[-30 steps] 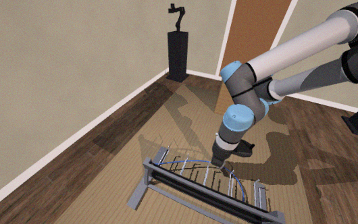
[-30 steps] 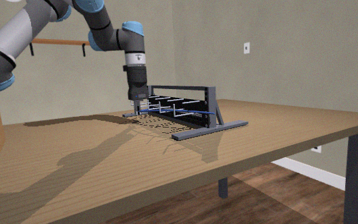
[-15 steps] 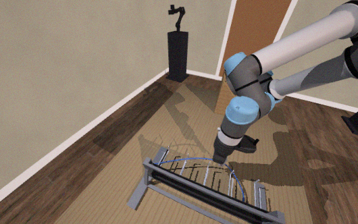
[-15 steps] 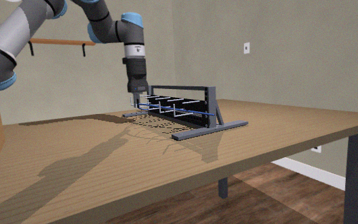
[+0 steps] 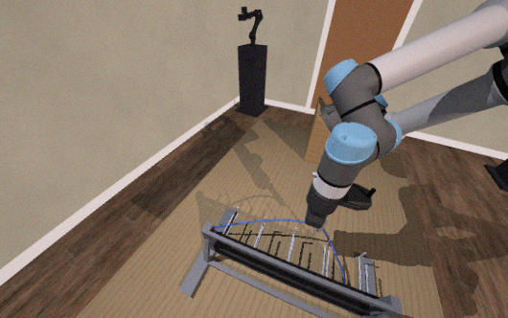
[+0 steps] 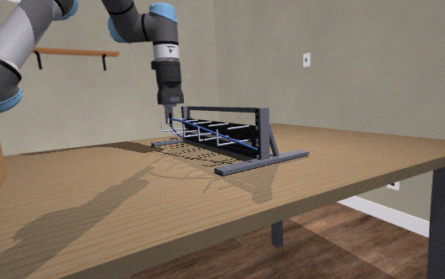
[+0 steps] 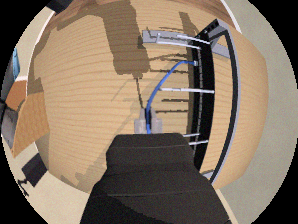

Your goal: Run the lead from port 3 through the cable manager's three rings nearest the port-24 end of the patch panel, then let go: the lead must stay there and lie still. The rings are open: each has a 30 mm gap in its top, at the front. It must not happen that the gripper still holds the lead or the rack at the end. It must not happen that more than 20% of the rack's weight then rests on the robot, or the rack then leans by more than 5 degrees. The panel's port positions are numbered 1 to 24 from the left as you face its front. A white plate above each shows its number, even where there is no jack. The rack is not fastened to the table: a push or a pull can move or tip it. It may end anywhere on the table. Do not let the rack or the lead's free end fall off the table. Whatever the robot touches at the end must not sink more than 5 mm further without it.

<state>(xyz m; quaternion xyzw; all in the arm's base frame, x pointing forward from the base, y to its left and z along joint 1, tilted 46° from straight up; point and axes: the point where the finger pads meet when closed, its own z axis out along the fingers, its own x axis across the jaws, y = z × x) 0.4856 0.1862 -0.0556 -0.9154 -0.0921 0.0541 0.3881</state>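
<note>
The grey rack is 15 cm ahead of my hand, 5 cm below it and 4 cm to the right of it.
</note>
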